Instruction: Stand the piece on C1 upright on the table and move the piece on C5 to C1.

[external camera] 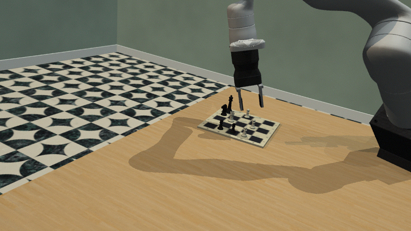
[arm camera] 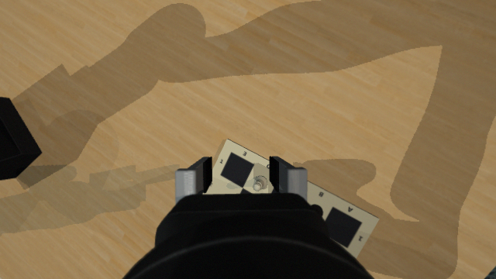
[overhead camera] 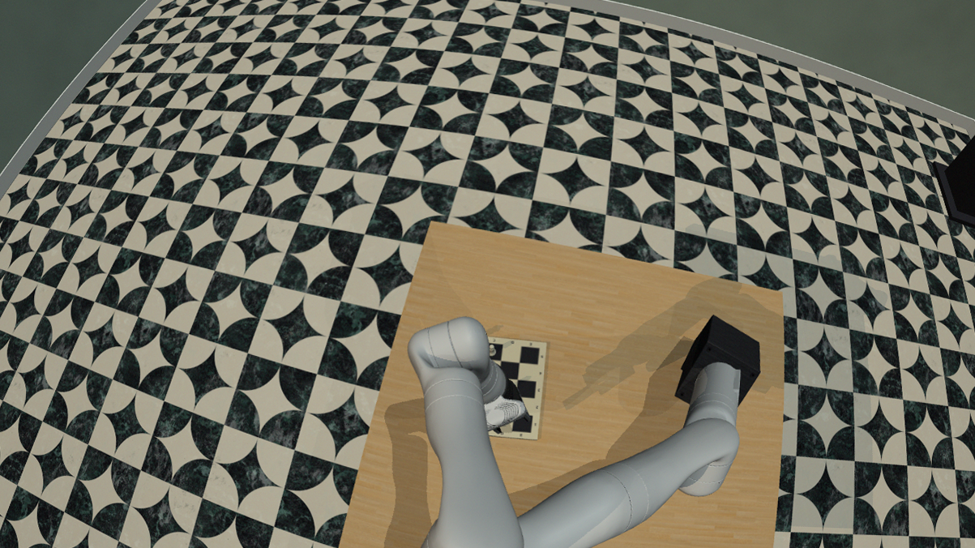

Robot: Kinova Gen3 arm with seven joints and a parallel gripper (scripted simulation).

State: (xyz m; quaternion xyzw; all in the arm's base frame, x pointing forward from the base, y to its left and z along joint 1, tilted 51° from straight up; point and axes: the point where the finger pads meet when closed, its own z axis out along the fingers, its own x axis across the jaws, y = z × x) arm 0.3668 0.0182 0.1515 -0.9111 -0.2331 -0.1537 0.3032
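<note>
The chessboard is 130 mm below my hand, 100 mm to the right of it and 60 mm ahead of it. Also, from my hand: black knight 140 mm ahead, 130 mm to the right, 110 mm below; black king 170 mm to the right, 150 mm ahead, 90 mm below.
</note>
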